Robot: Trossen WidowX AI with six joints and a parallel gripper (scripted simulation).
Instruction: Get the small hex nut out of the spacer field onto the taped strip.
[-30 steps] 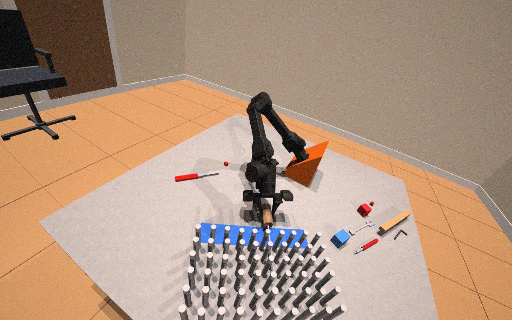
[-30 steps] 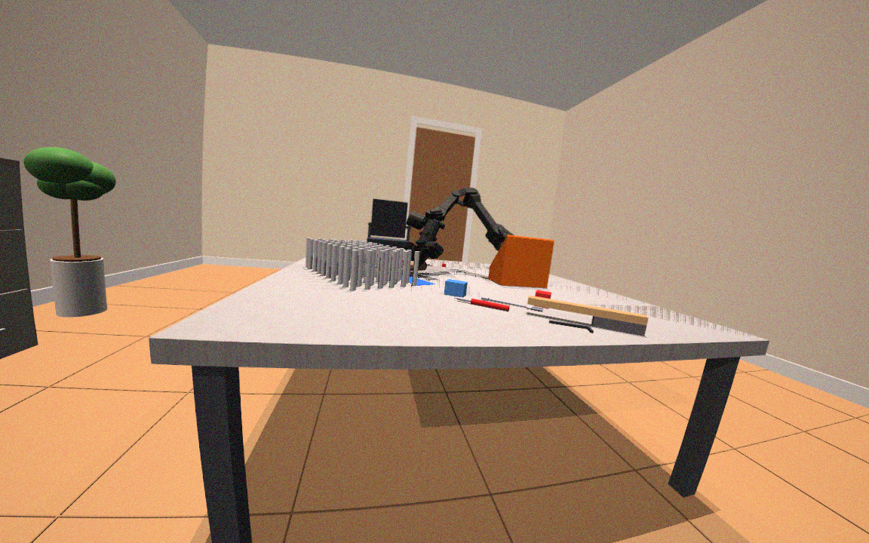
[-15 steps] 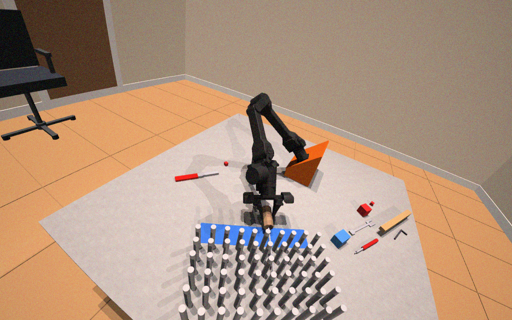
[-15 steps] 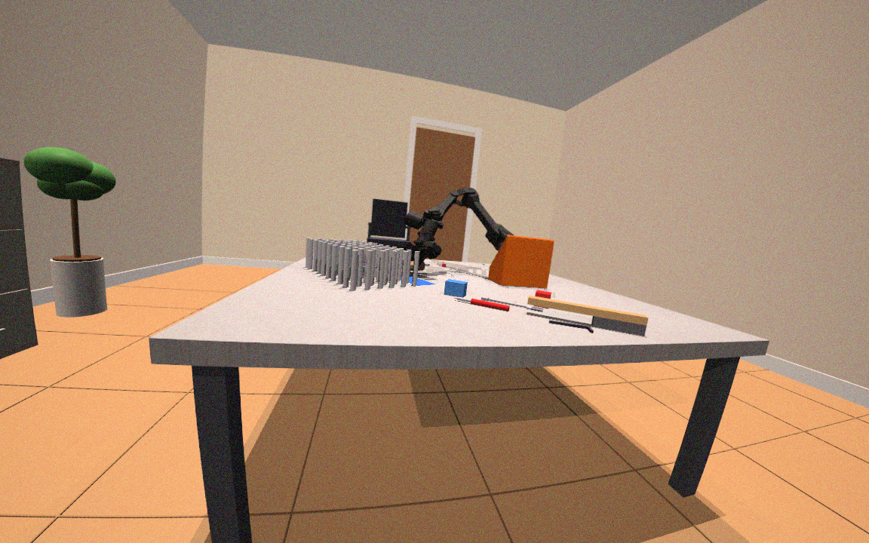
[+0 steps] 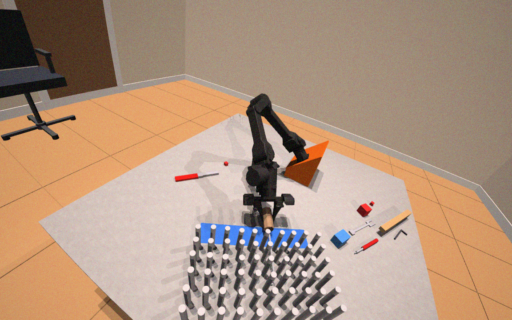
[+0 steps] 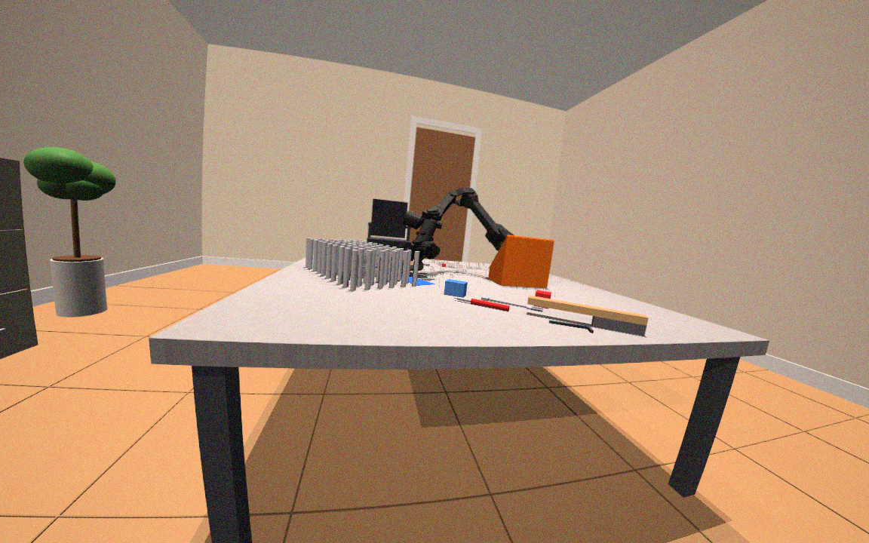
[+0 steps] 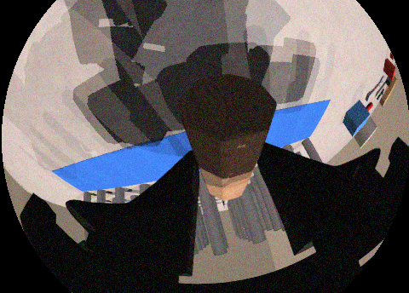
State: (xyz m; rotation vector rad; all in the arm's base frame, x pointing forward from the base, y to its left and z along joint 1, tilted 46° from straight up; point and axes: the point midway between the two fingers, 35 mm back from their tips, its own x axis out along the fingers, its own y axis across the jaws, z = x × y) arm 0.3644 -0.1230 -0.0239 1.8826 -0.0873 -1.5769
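The blue taped strip is 6 cm ahead of my gripper tip, 2 cm to the right of it and 3 cm below it. The rest, counted from my gripper tip: blue cube: 6 cm behind, 29 cm to the left, 1 cm below; then red screwdriver: 7 cm behind, 39 cm to the left, 3 cm below; then hook tool: 9 cm ahead, 4 cm to the left.
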